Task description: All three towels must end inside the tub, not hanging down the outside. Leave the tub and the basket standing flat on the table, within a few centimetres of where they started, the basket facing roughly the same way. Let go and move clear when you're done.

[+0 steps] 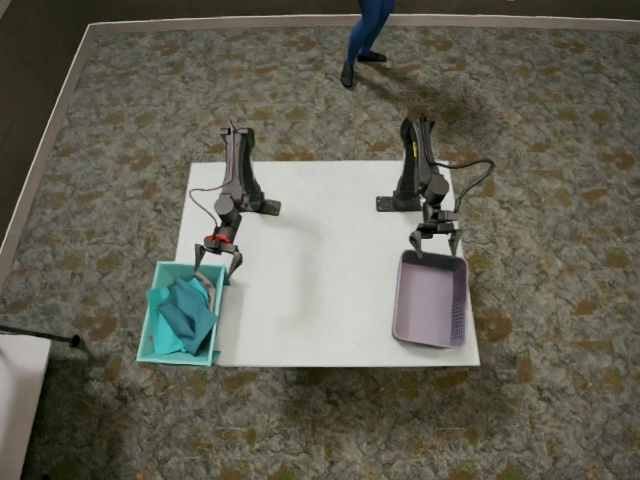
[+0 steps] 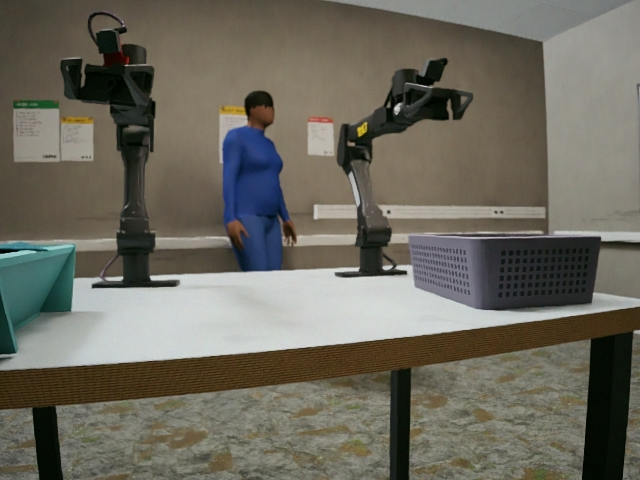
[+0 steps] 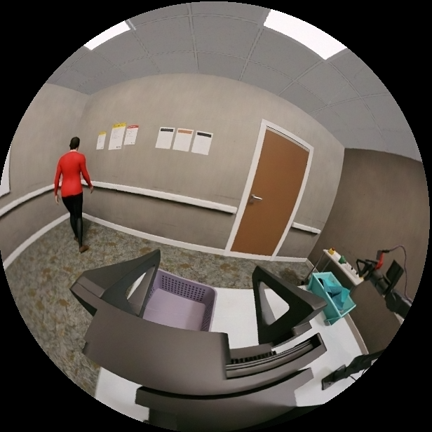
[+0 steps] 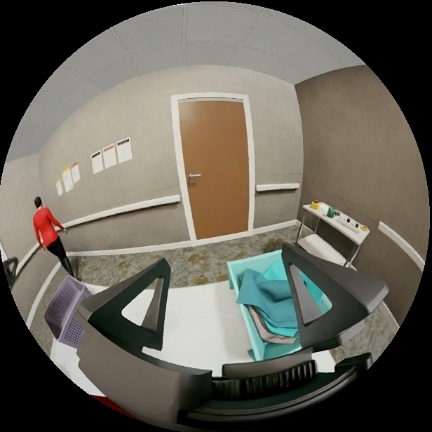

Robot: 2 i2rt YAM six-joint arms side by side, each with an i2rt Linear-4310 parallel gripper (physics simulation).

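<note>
The turquoise tub (image 1: 220, 299) (image 2: 31, 294) (image 4: 246, 320) stands flat. Inside are a dark teal towel (image 1: 188, 312) (image 4: 272, 300) on top, a bright turquoise towel (image 1: 162, 330) beneath it and a grey-brown towel (image 1: 208, 288) (image 4: 267, 332) by the near-arm end. The turquoise towel's corner reaches the tub's left rim; whether it passes over is unclear. The purple basket (image 1: 429, 304) (image 2: 483, 268) (image 3: 175, 310) stands flat and empty. My right gripper (image 1: 212, 273) (image 2: 108, 98) (image 4: 222, 259) is open, high above the tub's arm-side end. My left gripper (image 1: 436, 254) (image 2: 430, 116) (image 3: 209, 264) is open above the basket's arm-side edge.
Both boxes stand on the white table (image 1: 310, 310) (image 2: 248, 320), at its opposite ends. A person in blue (image 1: 369, 25) (image 2: 253, 175) stands behind the arms. A person in red (image 3: 71, 175) (image 4: 46, 227) is across the room. A small cart stands beyond the tub.
</note>
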